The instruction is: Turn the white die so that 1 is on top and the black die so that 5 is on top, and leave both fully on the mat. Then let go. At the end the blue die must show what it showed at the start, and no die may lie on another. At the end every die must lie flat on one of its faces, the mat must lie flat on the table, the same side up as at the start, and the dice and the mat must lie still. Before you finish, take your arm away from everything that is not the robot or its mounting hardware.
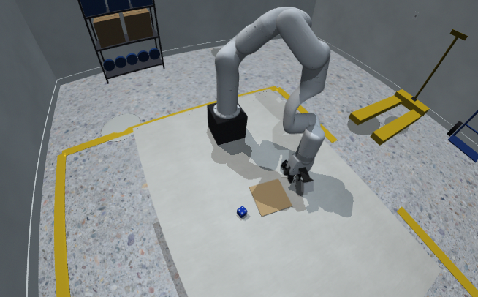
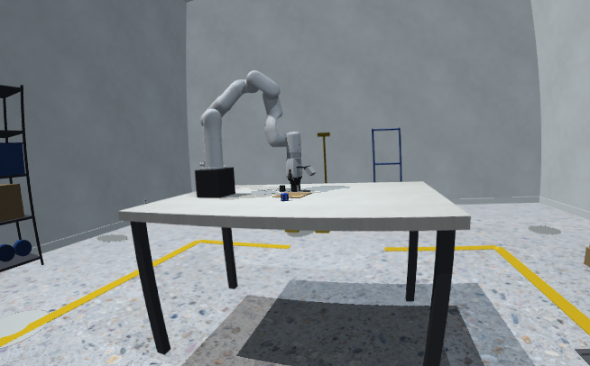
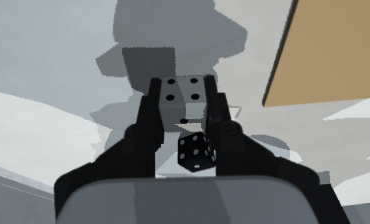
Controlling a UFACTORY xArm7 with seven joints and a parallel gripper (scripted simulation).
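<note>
The tan mat lies 1 cm ahead of my hand, 14 cm to the right of it and 2 cm below it. Round my hand: black die 7 cm behind, 1 cm to the left, 1 cm below; blue die 1 cm ahead, 29 cm to the right, 1 cm below; white die 1 cm below.
</note>
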